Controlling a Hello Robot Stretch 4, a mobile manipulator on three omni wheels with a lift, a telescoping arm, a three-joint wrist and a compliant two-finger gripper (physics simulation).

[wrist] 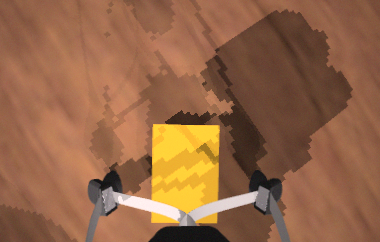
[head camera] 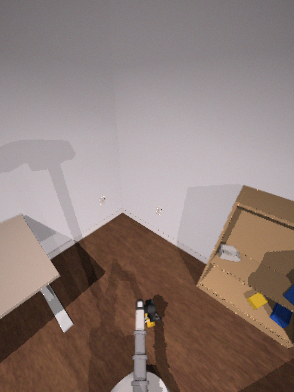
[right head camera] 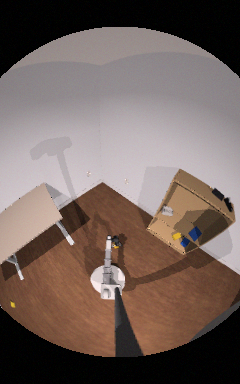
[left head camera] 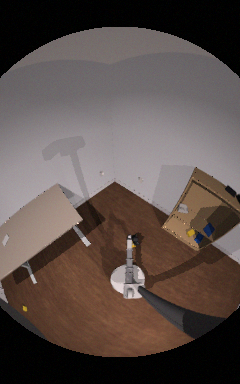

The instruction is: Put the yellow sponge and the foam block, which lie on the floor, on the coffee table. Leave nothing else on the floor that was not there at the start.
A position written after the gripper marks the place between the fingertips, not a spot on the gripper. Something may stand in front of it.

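Observation:
A wooden bookshelf [right head camera: 188, 196] is visible, and so is an orange-yellow foam block [wrist: 185, 161]. The scene also includes the gripper [wrist: 185, 185].

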